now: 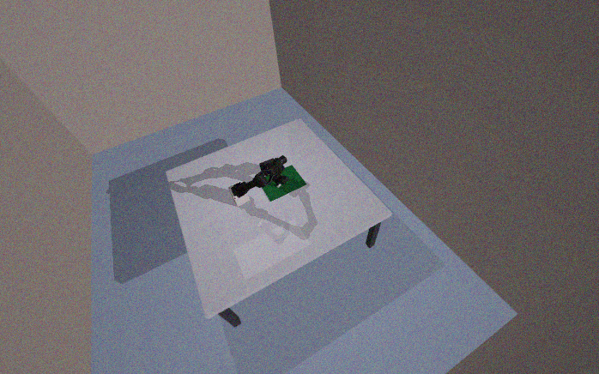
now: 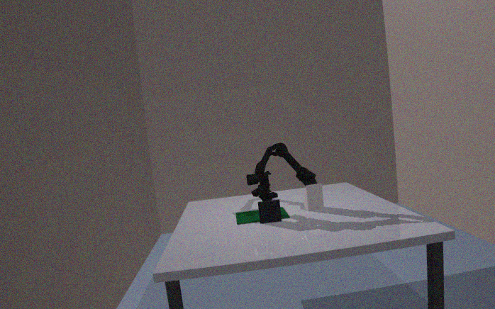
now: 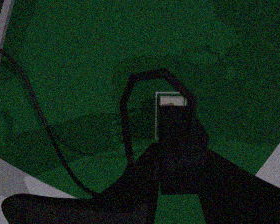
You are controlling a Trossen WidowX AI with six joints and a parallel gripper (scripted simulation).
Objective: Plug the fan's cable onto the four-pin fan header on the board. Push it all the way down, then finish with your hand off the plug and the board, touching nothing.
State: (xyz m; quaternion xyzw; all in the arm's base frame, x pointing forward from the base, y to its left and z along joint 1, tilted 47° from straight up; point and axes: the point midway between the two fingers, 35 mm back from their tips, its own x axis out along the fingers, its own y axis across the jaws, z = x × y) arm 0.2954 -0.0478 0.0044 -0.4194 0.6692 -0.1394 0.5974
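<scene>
My gripper tip is 1 cm below the dark plug and 1 cm short of it. Also, from my gripper tip: black fan 17 cm to the left, 2 cm above, 1 cm ahead; then green board 5 cm below, 4 cm ahead, 2 cm to the left.
</scene>
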